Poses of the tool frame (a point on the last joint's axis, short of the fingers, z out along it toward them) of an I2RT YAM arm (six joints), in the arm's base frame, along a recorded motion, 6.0 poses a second.
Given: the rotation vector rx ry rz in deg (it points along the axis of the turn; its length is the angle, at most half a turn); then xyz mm.
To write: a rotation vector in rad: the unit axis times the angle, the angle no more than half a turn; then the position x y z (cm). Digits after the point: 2 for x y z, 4 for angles.
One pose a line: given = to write
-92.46 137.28 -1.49 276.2 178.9 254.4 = -1.6137 2.3960 -0.0260 27.62 17.89 25.44
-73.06 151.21 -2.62 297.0 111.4 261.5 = -1.2751 2.6391 -0.0457 29.70 11.14 26.15
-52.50 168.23 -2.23 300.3 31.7 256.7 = -0.9163 2.9362 -0.0389 30.03 3.17 25.67
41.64 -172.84 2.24 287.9 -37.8 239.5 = 0.7268 -3.0166 0.0391 28.79 -3.78 23.95
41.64 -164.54 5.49 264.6 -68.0 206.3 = 0.7268 -2.8718 0.0958 26.46 -6.80 20.63
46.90 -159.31 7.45 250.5 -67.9 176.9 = 0.8186 -2.7805 0.1300 25.05 -6.79 17.69
